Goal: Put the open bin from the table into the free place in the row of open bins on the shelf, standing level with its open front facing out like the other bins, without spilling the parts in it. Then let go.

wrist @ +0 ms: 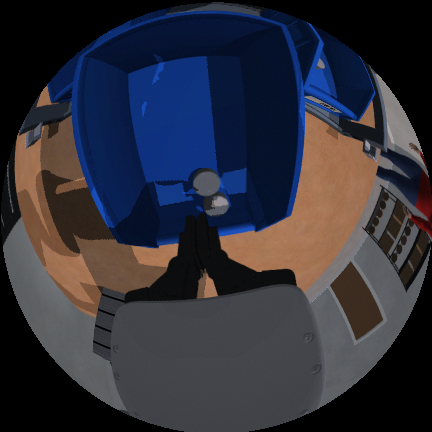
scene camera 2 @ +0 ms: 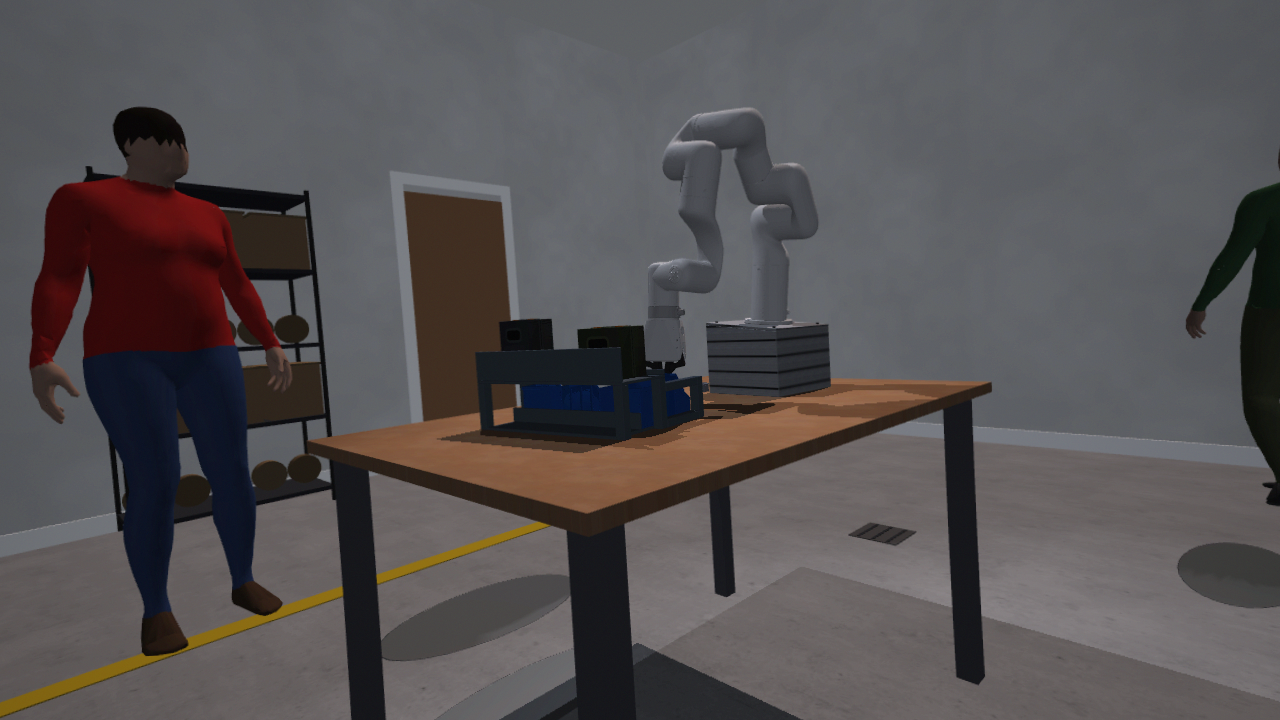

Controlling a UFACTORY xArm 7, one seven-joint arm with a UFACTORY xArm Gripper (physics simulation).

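Where they show: gripper, fingertip midpoint: point(wrist: 199, 227); arm's base, origin of the base link: point(scene camera 2: 768, 323).
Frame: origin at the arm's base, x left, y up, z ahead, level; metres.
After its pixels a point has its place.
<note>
The open blue bin point(wrist: 172, 120) {x -0.102, y -0.167, z 0.425 m} fills the upper middle of the wrist view, with two round grey parts point(wrist: 206, 182) {x -0.133, y -0.163, z 0.371 m} point(wrist: 216, 205) {x -0.144, y -0.166, z 0.347 m} near its front edge. Its rear reaches between the row's neighbouring blue bins point(wrist: 342, 82) {x -0.288, y -0.154, z 0.543 m} point(wrist: 61, 84); it hides the free place from the wrist view. The dark grey shelf point(scene camera 2: 547, 367) {x -0.117, y -0.052, z 0.736 m} point(wrist: 47, 113) stands on the table, with blue bins point(scene camera 2: 572, 396) {x -0.182, y -0.126, z 0.600 m} in it. My gripper point(scene camera 2: 666, 365) point(wrist: 199, 227) {x -0.127, y -0.146, z 0.337 m} is shut and empty, its fingertips at the middle of the bin's front edge. Whether they touch it is hard to tell.
Two dark boxes point(scene camera 2: 537, 333) {x -0.208, y 0.012, z 0.665 m} point(scene camera 2: 635, 344) {x 0.030, y -0.018, z 0.653 m} stand up at the shelf in the scene view. The ribbed grey robot base block point(scene camera 2: 760, 360) {x 0.037, y -0.091, z 0.139 m} point(wrist: 106, 322) {x 0.060, y -0.097, z 0.144 m} is on the wooden table point(scene camera 2: 859, 411) {x 0.333, y -0.181, z 0.329 m} point(wrist: 330, 200) {x -0.330, y -0.180, z 0.355 m}. A person in red point(scene camera 2: 156, 268) stands beyond the table.
</note>
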